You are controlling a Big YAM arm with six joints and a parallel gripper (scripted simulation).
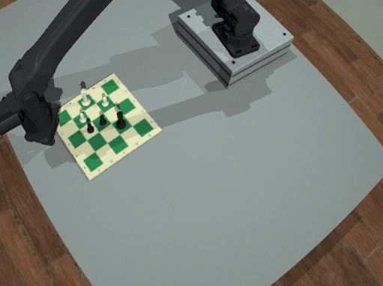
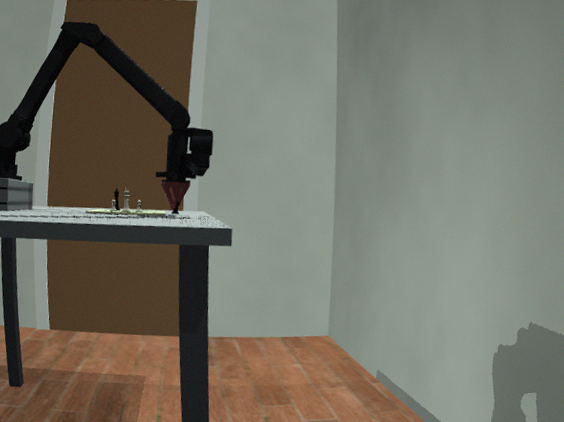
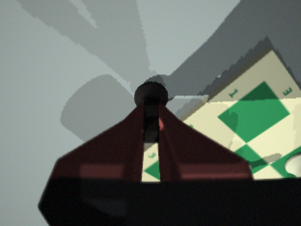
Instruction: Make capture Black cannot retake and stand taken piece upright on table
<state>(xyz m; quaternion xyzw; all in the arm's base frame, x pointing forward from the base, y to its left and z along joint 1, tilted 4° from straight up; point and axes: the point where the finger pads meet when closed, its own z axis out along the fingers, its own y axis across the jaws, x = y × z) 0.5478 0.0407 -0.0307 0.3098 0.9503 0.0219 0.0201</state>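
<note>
Now: the black piece 1 cm below my hand. The rest, counted from my hand: tall white piece 12 cm behind, 7 cm to the right, 1 cm above; then green-and-cream chessboard 14 cm behind, 1 cm to the left, 2 cm below.
</note>
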